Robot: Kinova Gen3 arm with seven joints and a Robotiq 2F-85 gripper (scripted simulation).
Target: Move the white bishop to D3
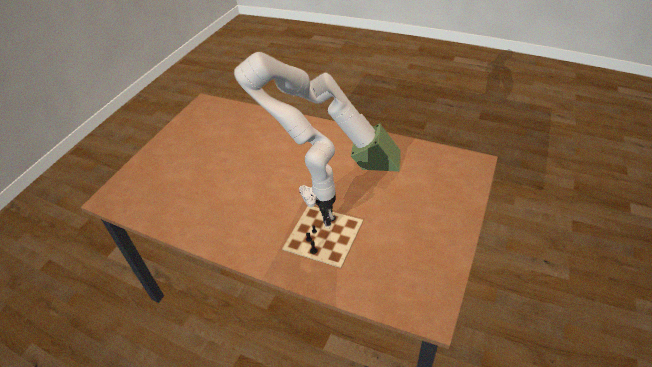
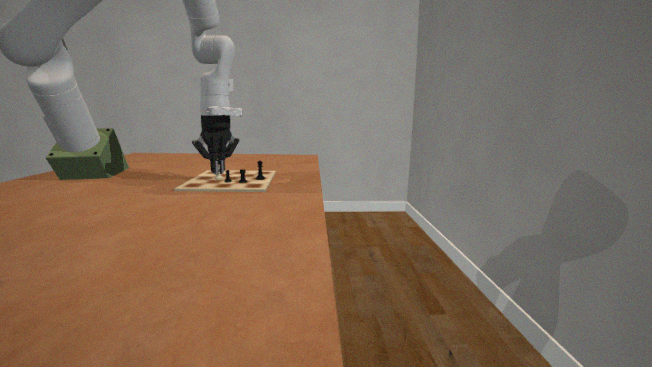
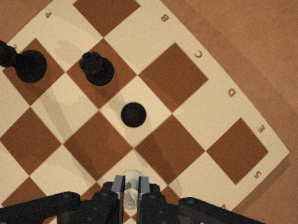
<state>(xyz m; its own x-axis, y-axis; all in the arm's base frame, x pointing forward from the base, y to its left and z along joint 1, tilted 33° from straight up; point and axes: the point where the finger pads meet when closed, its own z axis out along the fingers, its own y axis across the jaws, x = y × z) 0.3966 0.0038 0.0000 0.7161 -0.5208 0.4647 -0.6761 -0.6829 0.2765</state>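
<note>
My hand is 1 cm above the white bishop. From my hand the other things lie so: pawn (4 cm ahead, 3 cm to the right, 2 cm below); then chessboard (4 cm below, 4 cm ahead).
</note>
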